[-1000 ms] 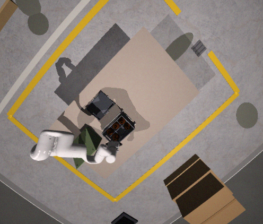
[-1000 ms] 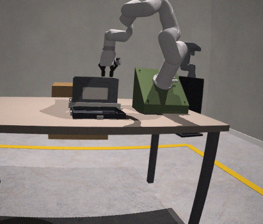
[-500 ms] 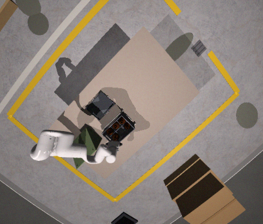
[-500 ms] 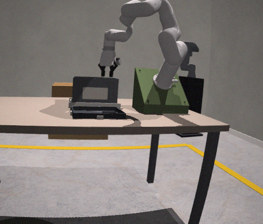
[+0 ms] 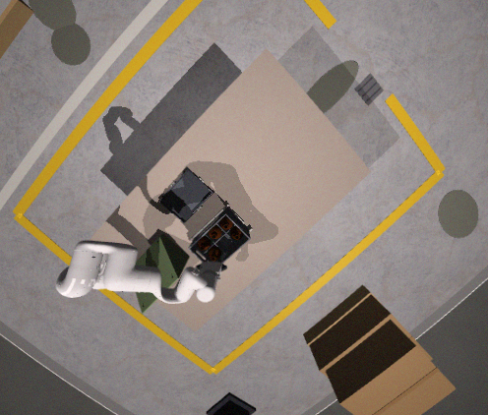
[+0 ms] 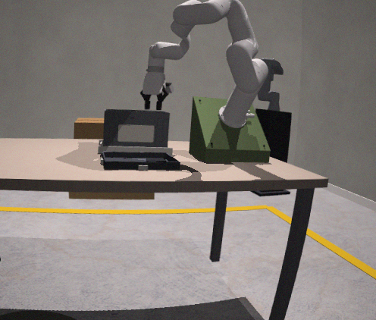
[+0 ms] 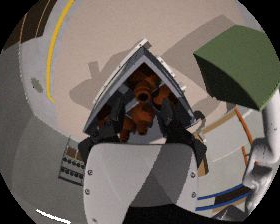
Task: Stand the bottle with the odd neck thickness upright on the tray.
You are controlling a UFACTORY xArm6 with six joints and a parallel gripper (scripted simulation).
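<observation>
My gripper is now 110 mm above the glass bottle. The rest, counted from my hand: dark crate (110 mm below, 90 mm ahead, 40 mm to the left); flat dark tray (330 mm to the left, 190 mm below, 120 mm ahead).
</observation>
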